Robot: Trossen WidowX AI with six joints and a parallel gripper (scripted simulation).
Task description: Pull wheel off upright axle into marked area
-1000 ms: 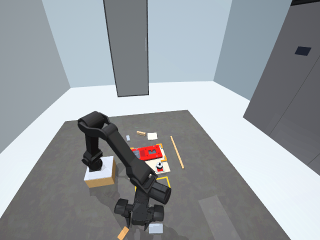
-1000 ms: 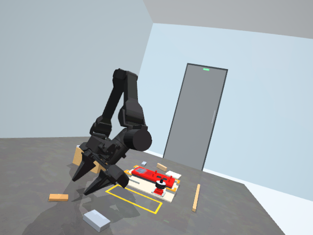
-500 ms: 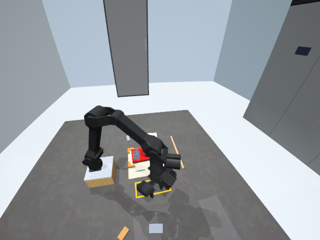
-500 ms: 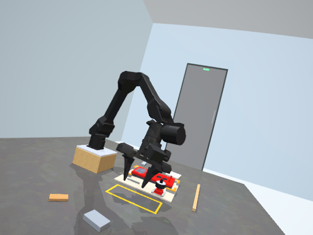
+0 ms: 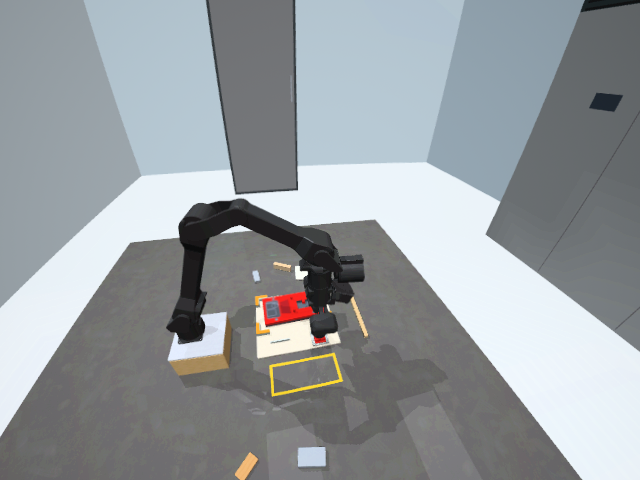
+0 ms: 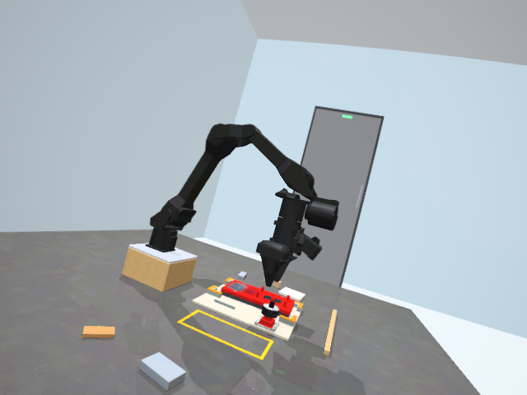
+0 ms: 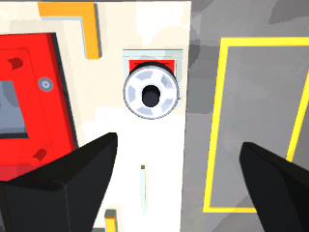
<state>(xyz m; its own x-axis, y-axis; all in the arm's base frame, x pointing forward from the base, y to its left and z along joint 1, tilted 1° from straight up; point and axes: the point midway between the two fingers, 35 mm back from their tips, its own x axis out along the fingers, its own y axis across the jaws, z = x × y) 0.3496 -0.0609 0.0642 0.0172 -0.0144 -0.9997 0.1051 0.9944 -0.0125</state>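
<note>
The upright axle is 70 mm below my gripper tip, 10 mm to the left of it and 10 mm ahead of it. Also, from my gripper tip: small wooden block 370 mm to the left, 90 mm below, 60 mm behind; wooden stick 170 mm ahead, 130 mm to the left, 100 mm below; wheel 70 mm below, 10 mm to the left, 10 mm ahead.
</note>
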